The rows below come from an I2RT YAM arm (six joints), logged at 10 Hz.
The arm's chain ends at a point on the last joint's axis. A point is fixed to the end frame.
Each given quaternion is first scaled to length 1.
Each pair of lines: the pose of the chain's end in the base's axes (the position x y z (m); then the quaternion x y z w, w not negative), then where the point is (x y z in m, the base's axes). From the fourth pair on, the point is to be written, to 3 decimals.
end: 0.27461 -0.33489 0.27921 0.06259 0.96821 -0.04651 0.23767
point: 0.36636 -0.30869 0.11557
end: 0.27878 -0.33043 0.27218 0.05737 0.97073 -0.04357 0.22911
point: 0.36729 -0.30249 0.10705
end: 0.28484 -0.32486 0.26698 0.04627 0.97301 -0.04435 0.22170
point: 0.37002 -0.29604 0.10026
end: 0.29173 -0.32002 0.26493 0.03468 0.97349 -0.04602 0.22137
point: 0.376 -0.291 0.098
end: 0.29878 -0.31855 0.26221 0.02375 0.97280 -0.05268 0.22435
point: 0.383 -0.291 0.095
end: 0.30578 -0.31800 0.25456 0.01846 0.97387 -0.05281 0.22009
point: 0.388 -0.290 0.086
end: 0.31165 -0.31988 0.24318 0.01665 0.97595 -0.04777 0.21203
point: 0.391 -0.290 0.074
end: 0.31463 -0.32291 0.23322 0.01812 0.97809 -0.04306 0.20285
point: 0.391 -0.291 0.063
